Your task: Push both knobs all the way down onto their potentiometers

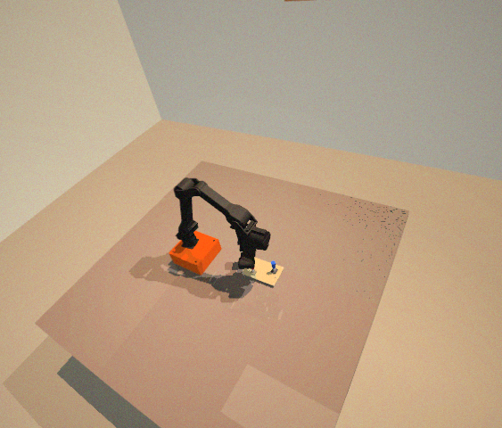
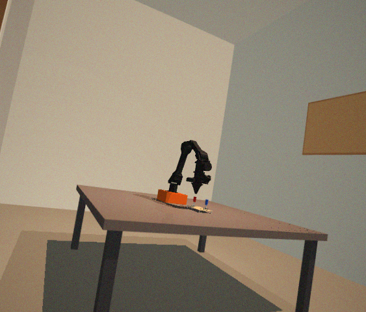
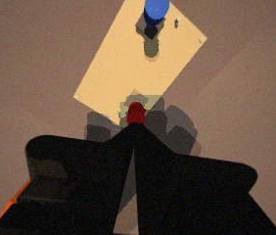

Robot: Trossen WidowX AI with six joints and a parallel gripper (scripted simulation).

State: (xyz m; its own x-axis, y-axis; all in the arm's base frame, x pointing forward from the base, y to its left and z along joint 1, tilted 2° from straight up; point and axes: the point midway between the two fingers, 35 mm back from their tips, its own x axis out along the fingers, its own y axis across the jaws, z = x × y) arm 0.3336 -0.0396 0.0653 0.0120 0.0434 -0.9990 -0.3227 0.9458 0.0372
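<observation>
Now: gripper tip 30 mm above the red knob. The rest, counted from my gripper tip: blue knob 90 mm ahead, 30 mm to the left, 40 mm below.
</observation>
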